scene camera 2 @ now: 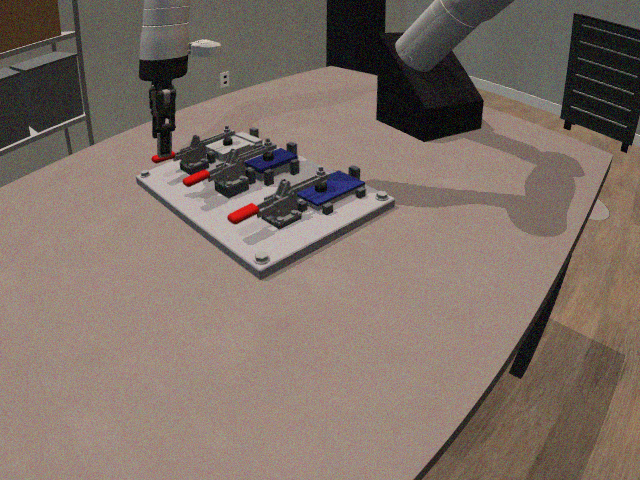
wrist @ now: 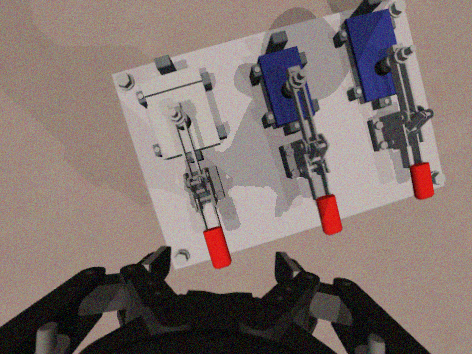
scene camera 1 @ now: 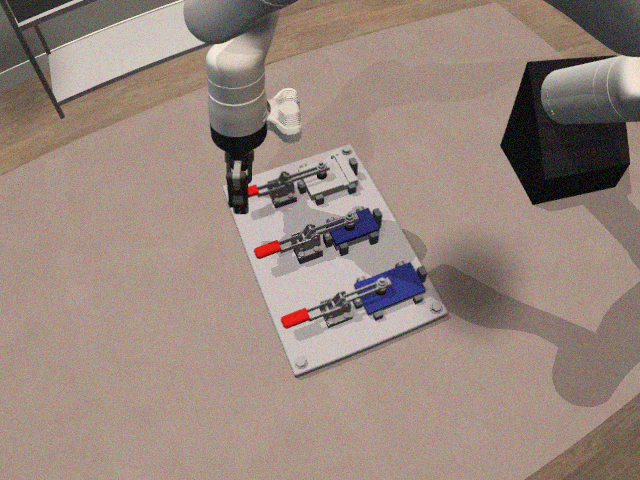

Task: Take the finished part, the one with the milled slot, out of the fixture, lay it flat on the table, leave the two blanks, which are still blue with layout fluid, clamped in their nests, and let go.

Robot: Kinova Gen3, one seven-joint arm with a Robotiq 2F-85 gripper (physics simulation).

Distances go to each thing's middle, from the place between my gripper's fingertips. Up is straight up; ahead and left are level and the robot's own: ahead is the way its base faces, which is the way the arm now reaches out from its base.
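Counted from my hand, the finished part (scene camera 1: 340, 175) is 14 cm behind, 1 cm to the right and 5 cm below, and the fixture plate (scene camera 1: 286, 286) is 10 cm behind, 10 cm to the left and 7 cm below. Relative to the clamp arm (wrist: 180, 120), my gripper is 10 cm past it, 1 cm to the left of it and 2 cm above it. Going by their middles, the clamp arm is the nearest to my gripper of the things named here.
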